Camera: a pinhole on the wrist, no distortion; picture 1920 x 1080 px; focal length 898.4 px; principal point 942.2 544.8 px. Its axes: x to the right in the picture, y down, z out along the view. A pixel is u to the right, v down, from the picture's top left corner.
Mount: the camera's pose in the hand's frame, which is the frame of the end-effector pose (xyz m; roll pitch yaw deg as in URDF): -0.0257 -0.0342 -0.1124 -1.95 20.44 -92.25
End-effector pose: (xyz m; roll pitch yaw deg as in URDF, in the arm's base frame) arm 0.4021 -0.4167 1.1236 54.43 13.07 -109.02
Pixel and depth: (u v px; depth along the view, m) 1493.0 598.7 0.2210
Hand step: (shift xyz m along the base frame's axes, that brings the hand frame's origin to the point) -0.1509 0.1053 -0.1597
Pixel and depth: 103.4 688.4 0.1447
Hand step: -0.0381 -0.0100 0.0707
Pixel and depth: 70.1 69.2 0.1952
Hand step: -0.0380 0.1001 0.1675
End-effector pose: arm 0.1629 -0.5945 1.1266 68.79 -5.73 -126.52
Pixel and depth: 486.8 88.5 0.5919
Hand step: -0.2089 0.5604 0.2143
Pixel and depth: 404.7 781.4 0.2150
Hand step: -0.1165 0.0438 0.0603
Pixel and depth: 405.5 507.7 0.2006
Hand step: -0.0677 0.0879 0.0472
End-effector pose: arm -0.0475 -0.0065 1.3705 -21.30 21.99 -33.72
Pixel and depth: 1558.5 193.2 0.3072
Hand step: -0.1974 -0.1983 0.2594
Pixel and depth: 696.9 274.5 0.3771
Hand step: 0.0125 0.0394 0.3124
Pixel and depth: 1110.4 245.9 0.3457
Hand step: -0.0962 -0.0900 0.2888
